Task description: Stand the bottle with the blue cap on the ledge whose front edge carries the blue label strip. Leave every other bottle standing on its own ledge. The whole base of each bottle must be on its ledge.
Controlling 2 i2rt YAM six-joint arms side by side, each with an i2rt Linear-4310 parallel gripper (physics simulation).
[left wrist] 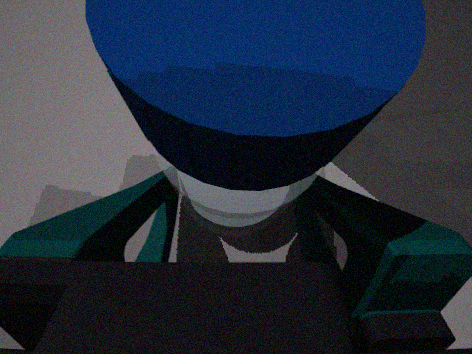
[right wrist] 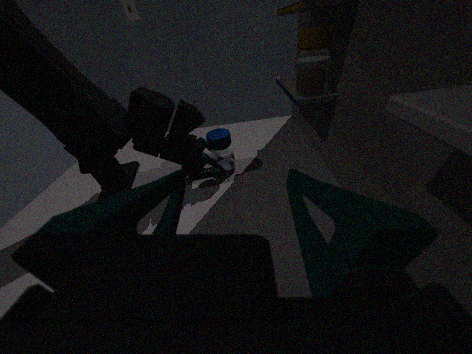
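Where they show: left gripper, fingertip midpoint: (right wrist: 224,166); right gripper, fingertip midpoint: (right wrist: 235,176); left arm's base, origin of the base link: (right wrist: 119,186).
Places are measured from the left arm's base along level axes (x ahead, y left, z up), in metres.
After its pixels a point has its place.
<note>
The bottle with the blue cap (left wrist: 260,65) (right wrist: 218,136) {x 0.282, y -0.055, z 0.105 m} stands upright on the pale table (left wrist: 40,90) {x 0.342, y 0.070, z 0.000 m} (right wrist: 260,131) {x 0.435, y 0.125, z 0.000 m}. In the left wrist view its cap fills the upper middle and its clear body shows below. My left gripper (left wrist: 235,177) {x 0.281, y -0.041, z 0.011 m} (right wrist: 224,166) {x 0.281, y -0.041, z 0.011 m} is shut on the bottle, one finger at each side of the body under the cap. My right gripper (right wrist: 235,176) {x 0.275, y -0.315, z 0.199 m} is open and empty, well in front of the bottle. A narrow ledge (right wrist: 286,91) {x 0.458, y -0.010, z 0.154 m} with a faint bluish front edge shows at the upper right of the right wrist view. Its colour is hard to tell in the dark.
A clear bottle with a yellow cap (right wrist: 314,39) {x 0.464, y -0.089, z 0.250 m} stands on the narrow ledge. A yellow-edged piece (right wrist: 290,9) {x 0.458, y -0.011, z 0.292 m} shows above it. A grey slab (right wrist: 435,107) {x 0.399, y -0.334, z 0.229 m} juts in at the right. The left arm (right wrist: 60,90) {x 0.042, y -0.037, z 0.239 m} spans the left side of the right wrist view.
</note>
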